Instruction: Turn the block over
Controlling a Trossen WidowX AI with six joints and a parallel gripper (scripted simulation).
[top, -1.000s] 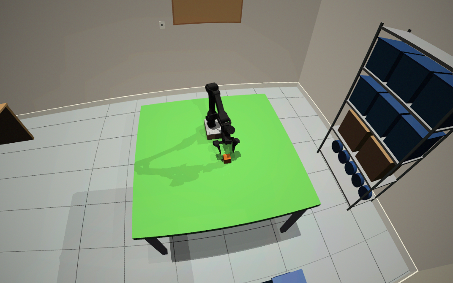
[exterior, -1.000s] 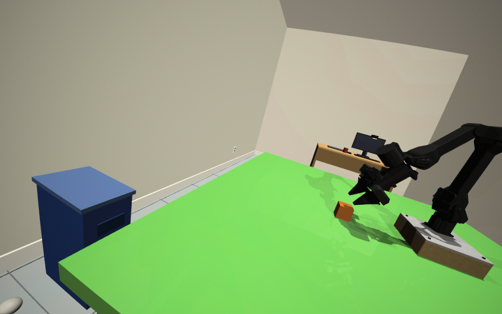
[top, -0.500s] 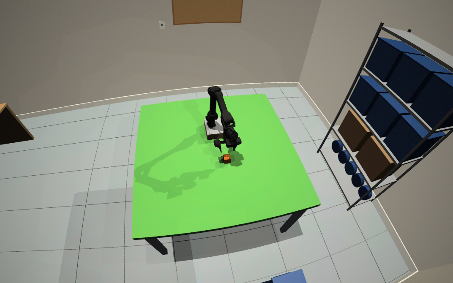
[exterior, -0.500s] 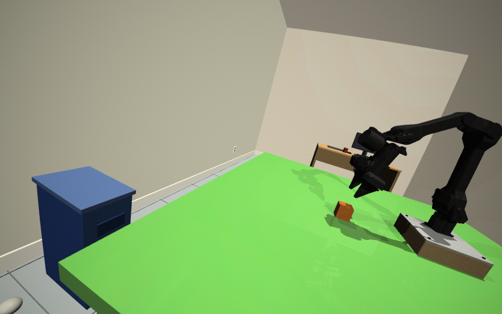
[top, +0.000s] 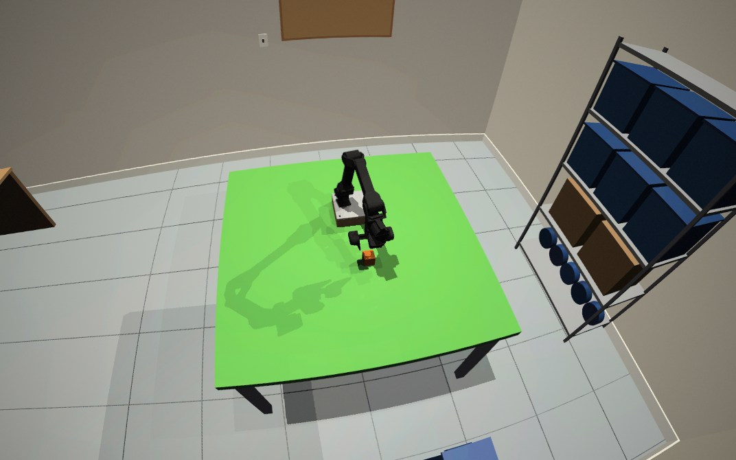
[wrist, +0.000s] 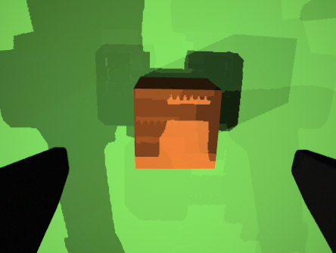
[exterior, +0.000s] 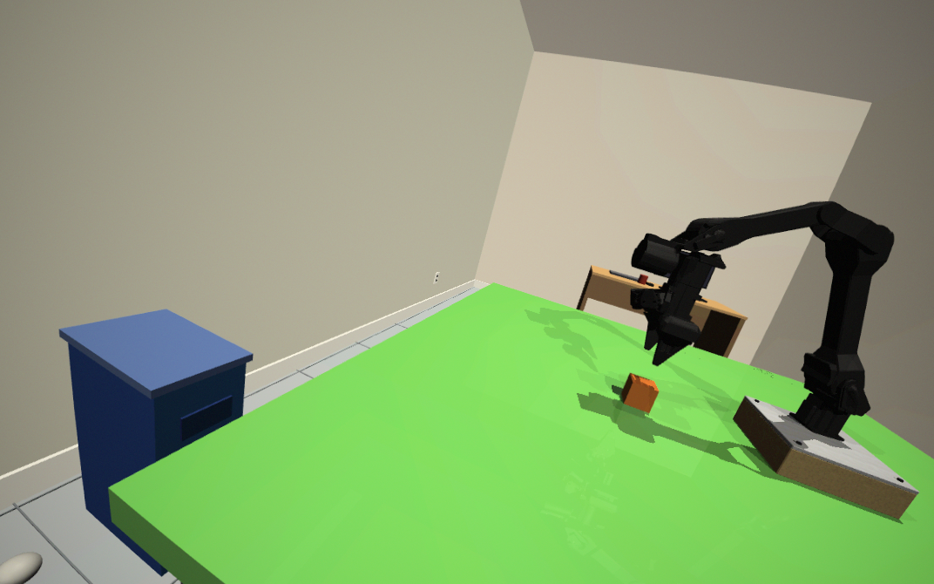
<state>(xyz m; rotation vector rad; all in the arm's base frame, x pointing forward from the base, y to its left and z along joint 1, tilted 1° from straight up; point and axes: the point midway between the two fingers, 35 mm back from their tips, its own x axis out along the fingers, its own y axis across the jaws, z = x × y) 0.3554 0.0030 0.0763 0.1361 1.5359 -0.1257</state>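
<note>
Now: gripper tip 20 mm past the orange block and 80 mm above it.
</note>
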